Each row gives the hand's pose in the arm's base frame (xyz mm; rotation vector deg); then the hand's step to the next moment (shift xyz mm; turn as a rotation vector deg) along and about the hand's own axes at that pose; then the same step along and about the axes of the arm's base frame.
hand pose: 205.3 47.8 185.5 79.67 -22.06 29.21
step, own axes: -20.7 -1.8 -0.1 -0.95 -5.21 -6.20
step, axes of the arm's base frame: -16.2 -2.4 -12.7 1.84 5.49 -5.74
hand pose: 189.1 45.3 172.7 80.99 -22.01 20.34
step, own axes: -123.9 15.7 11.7 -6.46 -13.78 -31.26
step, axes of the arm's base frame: -117.7 -11.0 -42.0 2.08 29.23 -18.71
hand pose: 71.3 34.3 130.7 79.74 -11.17 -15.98
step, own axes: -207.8 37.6 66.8 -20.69 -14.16 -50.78
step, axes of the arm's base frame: -214.6 6.8 54.3 -5.68 51.87 -22.01
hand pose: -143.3 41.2 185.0 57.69 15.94 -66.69
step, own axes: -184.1 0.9 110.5 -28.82 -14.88 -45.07
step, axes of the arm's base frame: -109.2 30.4 182.4 -11.40 52.54 -13.88
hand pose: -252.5 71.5 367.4 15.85 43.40 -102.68
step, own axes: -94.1 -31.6 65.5 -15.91 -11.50 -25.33
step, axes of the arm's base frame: 16.3 37.4 111.7 -9.38 29.87 -6.84
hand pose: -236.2 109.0 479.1 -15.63 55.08 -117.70
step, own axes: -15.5 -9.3 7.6 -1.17 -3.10 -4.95
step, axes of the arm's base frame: 8.0 11.1 14.0 -3.57 4.67 -1.00
